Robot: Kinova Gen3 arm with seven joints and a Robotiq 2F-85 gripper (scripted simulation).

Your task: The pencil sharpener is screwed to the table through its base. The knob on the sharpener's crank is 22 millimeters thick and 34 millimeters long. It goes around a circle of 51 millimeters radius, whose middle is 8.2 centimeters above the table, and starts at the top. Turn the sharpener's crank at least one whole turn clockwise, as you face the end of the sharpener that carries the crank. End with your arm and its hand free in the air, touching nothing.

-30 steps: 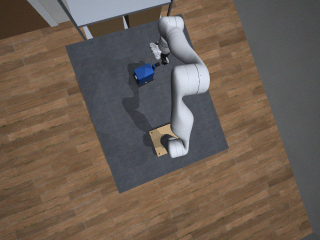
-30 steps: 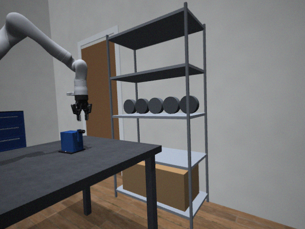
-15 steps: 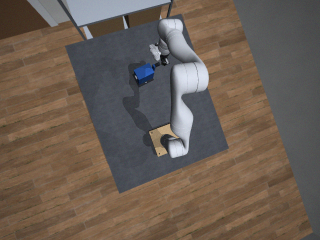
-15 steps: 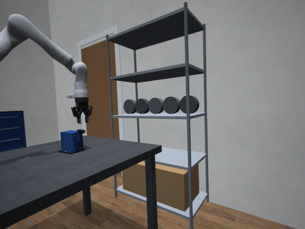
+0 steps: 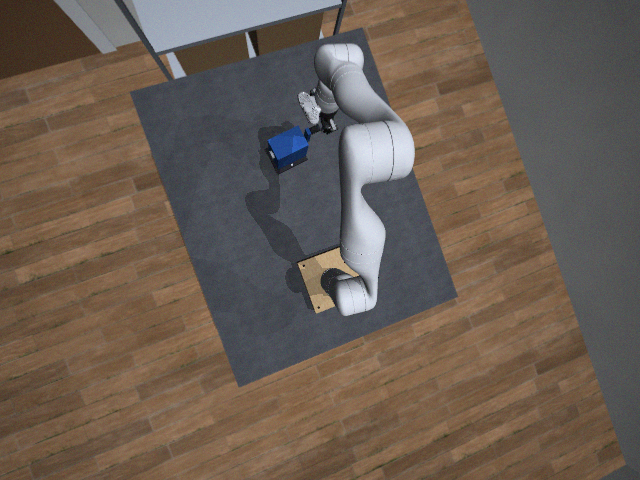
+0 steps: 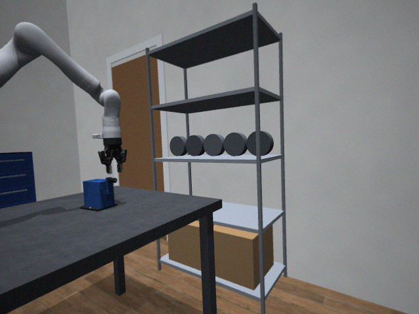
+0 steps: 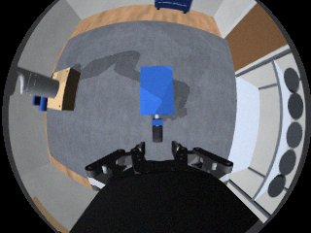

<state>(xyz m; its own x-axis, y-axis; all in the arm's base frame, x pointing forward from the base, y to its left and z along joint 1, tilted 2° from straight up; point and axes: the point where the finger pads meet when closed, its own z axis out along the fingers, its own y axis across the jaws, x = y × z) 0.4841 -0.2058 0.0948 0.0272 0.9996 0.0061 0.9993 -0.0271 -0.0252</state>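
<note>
My gripper is now 50 mm above the dark crank knob and 20 mm to the right of it. From my hand the other things lie so: blue crank arm 60 mm below, 20 mm to the left.
</note>
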